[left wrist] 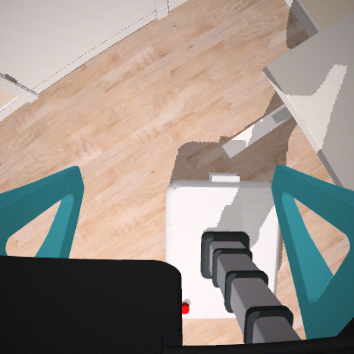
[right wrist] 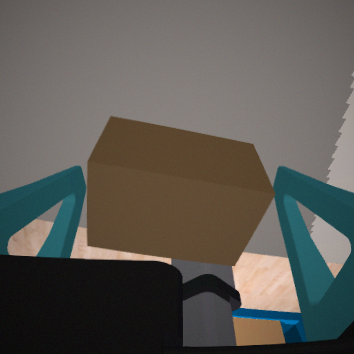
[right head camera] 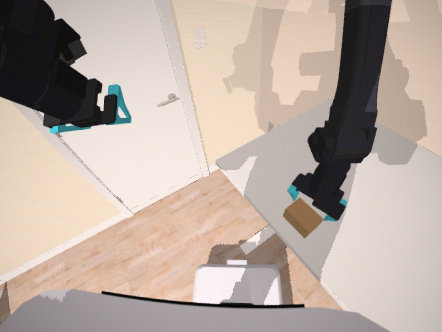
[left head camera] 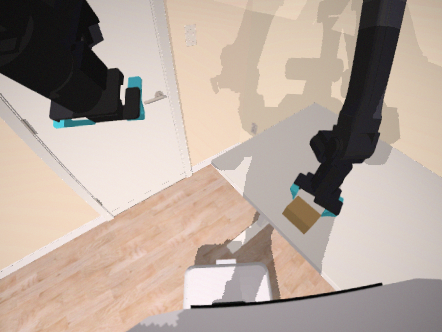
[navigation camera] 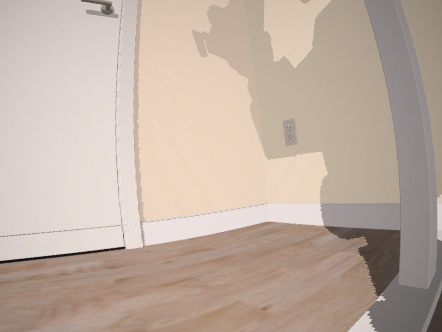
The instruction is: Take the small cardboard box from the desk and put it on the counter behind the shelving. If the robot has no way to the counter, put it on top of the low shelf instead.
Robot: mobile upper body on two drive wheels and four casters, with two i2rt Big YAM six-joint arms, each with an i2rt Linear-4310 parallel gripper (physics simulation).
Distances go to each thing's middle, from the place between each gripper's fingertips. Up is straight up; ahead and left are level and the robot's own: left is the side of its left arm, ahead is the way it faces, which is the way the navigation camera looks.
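My left hand is 32 cm above the small brown cardboard box (right head camera: 299, 214), and it's 6 cm past the box and 43 cm to the left of it. As for my right hand, the box is 2 cm below it, 2 cm to the left of it and 2 cm behind it.
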